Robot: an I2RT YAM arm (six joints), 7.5 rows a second.
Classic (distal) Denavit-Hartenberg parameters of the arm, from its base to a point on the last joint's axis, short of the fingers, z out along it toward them. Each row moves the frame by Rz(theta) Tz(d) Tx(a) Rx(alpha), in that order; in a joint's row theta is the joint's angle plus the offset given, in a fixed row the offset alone. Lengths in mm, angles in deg.
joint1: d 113.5, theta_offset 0, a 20, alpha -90
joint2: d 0, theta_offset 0, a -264, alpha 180
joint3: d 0, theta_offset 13.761, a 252.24, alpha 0
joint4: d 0, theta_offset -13.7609, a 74, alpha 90
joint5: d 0, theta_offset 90, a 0, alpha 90
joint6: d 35.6, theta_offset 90, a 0, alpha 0
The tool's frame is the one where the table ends.
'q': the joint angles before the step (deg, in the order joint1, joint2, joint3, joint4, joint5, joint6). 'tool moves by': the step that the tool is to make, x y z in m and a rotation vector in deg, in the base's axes. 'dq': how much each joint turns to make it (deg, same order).
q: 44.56, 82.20, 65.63, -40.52, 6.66, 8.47
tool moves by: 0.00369, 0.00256, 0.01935, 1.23, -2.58, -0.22
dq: -0.04, -0.03, 3.69, -0.97, 0.87, -0.38
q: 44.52, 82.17, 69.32, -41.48, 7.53, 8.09
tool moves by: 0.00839, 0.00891, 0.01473, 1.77, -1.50, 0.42
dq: 0.04, 1.98, 4.48, -0.17, -0.39, -0.18
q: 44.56, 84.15, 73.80, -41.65, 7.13, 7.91
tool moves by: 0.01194, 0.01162, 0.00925, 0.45, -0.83, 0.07
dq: 0.00, 3.44, 5.03, -0.66, 0.16, -0.22
